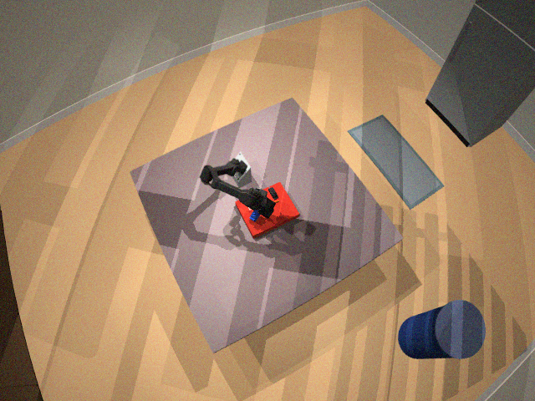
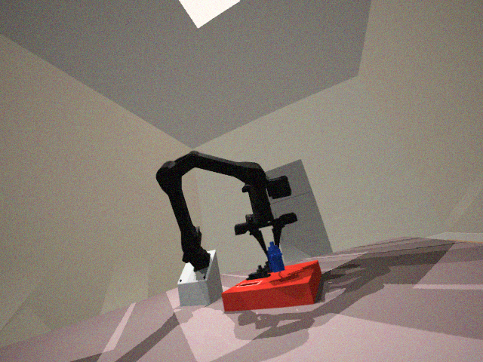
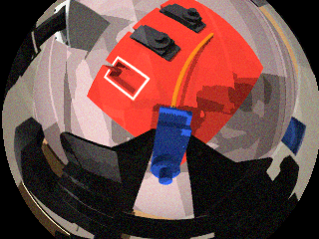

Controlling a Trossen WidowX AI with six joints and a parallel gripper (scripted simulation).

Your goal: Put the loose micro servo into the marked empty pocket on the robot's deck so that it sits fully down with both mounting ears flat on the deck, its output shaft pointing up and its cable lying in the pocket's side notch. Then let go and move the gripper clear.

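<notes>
My gripper tip is 10 cm above the deck, 7 cm to the right of it and 3 cm short of it.
</notes>
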